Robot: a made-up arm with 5 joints. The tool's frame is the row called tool. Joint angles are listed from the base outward. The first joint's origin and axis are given. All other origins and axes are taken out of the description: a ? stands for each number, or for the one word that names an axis. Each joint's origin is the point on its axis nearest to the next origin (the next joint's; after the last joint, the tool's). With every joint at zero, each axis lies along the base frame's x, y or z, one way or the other. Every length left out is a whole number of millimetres.
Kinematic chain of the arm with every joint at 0, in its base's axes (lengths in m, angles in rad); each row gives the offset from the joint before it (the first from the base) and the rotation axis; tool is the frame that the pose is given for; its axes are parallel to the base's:
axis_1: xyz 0 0 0.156 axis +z
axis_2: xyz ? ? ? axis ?
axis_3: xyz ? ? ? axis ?
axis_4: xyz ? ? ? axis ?
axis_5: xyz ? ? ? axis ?
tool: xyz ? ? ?
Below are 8 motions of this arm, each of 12 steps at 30 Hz.
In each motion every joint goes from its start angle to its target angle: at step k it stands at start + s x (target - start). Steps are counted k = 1, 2, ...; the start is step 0. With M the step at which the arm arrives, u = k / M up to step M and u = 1 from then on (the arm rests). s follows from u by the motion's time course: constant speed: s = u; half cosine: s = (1 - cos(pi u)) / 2; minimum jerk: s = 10 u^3 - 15 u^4 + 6 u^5.
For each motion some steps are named. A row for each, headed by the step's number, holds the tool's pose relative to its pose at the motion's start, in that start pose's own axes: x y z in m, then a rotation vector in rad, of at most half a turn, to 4 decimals.
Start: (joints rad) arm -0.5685 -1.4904 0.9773 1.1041 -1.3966
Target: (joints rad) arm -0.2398 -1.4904 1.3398 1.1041 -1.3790
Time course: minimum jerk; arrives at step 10
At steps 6, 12:
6: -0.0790 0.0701 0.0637 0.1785 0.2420 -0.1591
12: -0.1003 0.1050 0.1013 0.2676 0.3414 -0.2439

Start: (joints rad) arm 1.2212 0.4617 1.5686 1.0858 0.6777
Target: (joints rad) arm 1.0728 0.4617 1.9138 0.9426 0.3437
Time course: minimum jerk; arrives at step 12
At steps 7, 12:
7: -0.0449 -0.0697 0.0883 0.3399 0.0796 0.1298
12: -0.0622 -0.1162 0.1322 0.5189 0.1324 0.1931

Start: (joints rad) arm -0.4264 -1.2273 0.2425 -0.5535 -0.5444
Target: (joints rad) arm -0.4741 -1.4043 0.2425 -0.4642 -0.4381
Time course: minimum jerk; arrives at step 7
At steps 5, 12:
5: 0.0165 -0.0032 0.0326 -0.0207 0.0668 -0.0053
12: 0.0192 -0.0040 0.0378 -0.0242 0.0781 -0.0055

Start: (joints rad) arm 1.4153 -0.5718 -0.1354 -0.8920 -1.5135
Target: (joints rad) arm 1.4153 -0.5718 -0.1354 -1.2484 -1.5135
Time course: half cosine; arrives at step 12
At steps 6, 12:
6: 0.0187 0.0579 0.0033 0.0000 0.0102 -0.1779
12: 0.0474 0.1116 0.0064 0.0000 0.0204 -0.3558

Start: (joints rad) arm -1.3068 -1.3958 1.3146 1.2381 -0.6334
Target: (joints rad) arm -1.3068 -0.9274 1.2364 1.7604 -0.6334
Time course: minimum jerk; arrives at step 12
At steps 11, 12:
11: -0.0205 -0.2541 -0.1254 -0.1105 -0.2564 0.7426
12: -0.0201 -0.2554 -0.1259 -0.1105 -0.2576 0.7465

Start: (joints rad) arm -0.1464 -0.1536 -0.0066 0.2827 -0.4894
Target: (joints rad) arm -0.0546 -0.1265 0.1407 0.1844 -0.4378
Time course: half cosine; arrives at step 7
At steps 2, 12:
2: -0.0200 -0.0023 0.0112 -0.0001 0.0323 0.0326
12: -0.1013 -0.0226 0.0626 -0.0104 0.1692 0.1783

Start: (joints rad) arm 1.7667 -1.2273 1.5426 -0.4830 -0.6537
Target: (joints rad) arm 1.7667 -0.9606 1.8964 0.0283 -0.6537
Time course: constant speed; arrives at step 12
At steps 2, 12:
2: -0.0146 -0.0313 -0.0402 -0.0654 -0.0467 0.0791
12: -0.0471 -0.2270 -0.1727 -0.3407 -0.1941 0.5083

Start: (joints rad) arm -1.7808 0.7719 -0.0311 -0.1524 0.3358
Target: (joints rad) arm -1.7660 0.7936 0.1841 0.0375 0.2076
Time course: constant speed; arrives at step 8
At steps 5, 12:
5: -0.0427 -0.0165 -0.0466 0.0727 -0.1677 0.0965
12: -0.0645 -0.0288 -0.0750 0.1230 -0.2647 0.1613

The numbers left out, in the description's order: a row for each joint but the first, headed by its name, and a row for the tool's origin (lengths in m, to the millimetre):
axis_2: xyz 0.037 0.154 0, axis -y
axis_3: xyz 0.088 0 0.116, axis +z
axis_4: xyz 0.112 0.292 0, axis -y
axis_5: xyz -0.334 0 -0.03, axis -x
tool: xyz 0 0.107 -0.019

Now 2 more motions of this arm.
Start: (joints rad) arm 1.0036 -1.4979 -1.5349 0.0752 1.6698
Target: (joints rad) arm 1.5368 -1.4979 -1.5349 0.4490 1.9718
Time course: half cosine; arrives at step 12
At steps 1, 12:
1: 0.0005 0.0054 -0.0002 -0.0054 0.0009 -0.0154
12: 0.1370 0.2494 -0.0184 -0.2895 0.1826 -0.8912

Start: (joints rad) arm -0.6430 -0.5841 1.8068 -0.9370 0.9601
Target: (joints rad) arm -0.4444 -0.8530 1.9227 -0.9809 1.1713
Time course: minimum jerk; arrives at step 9
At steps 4, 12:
4: -0.0298 -0.0360 -0.0481 -0.1048 -0.1135 0.1146
12: -0.0510 -0.1011 -0.1239 -0.2557 -0.3013 0.2712

